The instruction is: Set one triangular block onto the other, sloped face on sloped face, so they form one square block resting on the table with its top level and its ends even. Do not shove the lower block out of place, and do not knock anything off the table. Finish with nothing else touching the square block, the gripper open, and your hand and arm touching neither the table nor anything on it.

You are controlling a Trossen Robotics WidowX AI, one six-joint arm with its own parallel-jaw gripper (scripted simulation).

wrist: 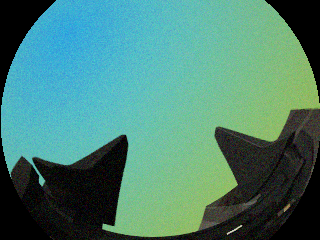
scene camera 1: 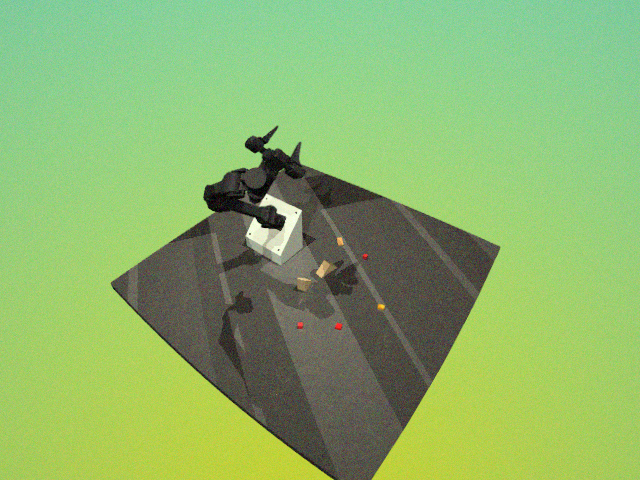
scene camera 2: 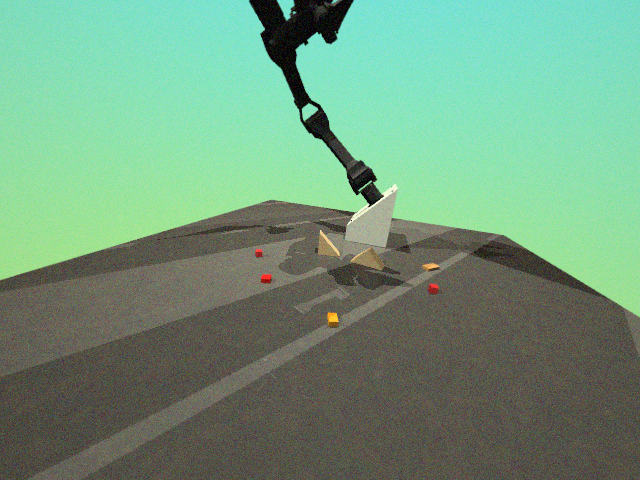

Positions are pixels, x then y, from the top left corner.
Scene:
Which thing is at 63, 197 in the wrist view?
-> My gripper.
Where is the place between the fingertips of my gripper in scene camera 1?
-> At 289, 134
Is my gripper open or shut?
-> Open.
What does my gripper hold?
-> Nothing.

